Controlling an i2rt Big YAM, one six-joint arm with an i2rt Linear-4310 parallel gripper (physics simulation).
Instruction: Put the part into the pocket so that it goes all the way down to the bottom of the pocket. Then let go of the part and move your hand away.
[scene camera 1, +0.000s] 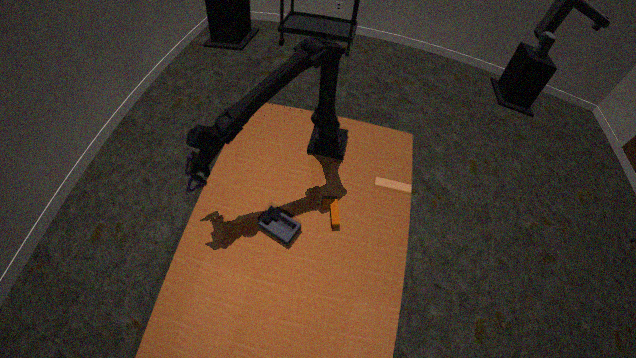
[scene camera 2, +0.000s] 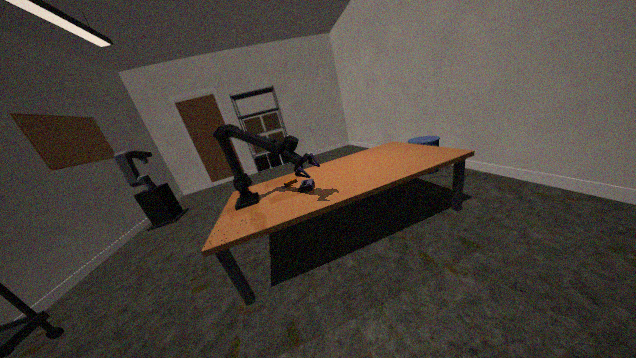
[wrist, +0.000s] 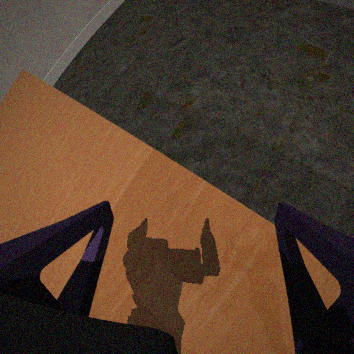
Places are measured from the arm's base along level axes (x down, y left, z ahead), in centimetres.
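Pixels of known places: gripper, between the fingertips: (scene camera 1: 186, 183) (scene camera 2: 315, 171) (wrist: 191, 210); arm's base, origin of its link: (scene camera 1: 328, 139) (scene camera 2: 247, 198).
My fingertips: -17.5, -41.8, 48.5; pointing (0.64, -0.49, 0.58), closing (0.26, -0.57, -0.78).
Ahead of a thing's pixels: the offset from my fingertips to its middle, as dx, dy, dz. "spot": to the spot under its first point. Level surfaces: height alone.
The part, an orange bar with a short arm at one end @[spot: +17.3, +52.7, -11.5] (scene camera 1: 335, 216) (scene camera 2: 290, 183), lies on the table; the arm's shadow covers its far end. The pocket is in a grey, open-topped rectangular block @[+18.5, +33.0, -2.6] (scene camera 1: 286, 239) (scene camera 2: 307, 185) to the left of the part in the first scene view, apart from it and partly shadowed. The part is outside the pocket. My gripper (scene camera 1: 194, 176) (scene camera 2: 314, 170) (wrist: 191, 210) is open and empty, raised above the table near its left edge in the first scene view. Neither part nor pocket block shows in the wrist view.
The wooden table @[dx +20.4] (scene camera 1: 280, 300) (scene camera 2: 390, 170) (wrist: 55, 150) carries the arm's base (scene camera 1: 327, 142) (scene camera 2: 246, 200). A pale strip (scene camera 1: 393, 184) lies near the table's right edge in the first scene view. The arm's shadow (scene camera 1: 225, 232) (wrist: 160, 275) falls across the table. A second arm on a pedestal (scene camera 1: 525, 75) stands away on the floor.
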